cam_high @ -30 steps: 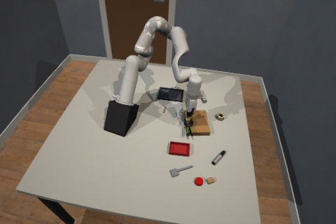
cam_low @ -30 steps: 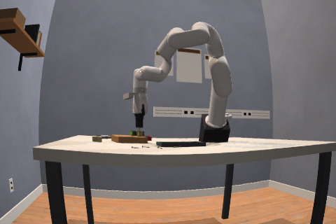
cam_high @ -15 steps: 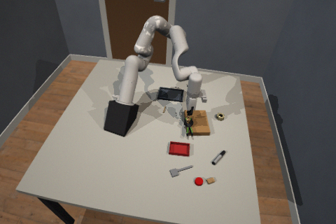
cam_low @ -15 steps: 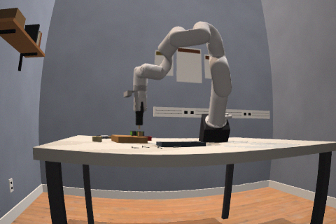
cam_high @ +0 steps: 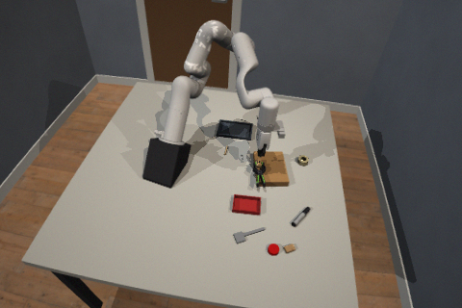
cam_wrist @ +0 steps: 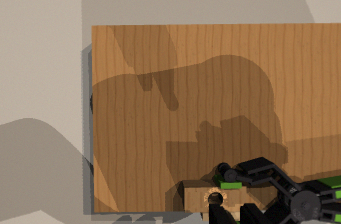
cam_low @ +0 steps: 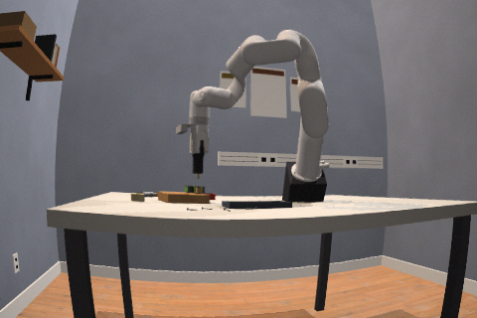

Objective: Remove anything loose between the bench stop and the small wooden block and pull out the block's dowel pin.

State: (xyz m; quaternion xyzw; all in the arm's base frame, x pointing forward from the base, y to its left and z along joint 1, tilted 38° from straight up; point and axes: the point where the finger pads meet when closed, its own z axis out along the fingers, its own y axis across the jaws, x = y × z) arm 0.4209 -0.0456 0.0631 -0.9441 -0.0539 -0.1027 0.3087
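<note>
Now: hand 2 cm above the dowel pin. From my hand the other things lie so: red tray 23 cm to the right, 12 cm below, 4 cm behind; then small wooden block 8 cm below; then loose dowel 17 cm behind, 12 cm below, 10 cm to the left.
</note>
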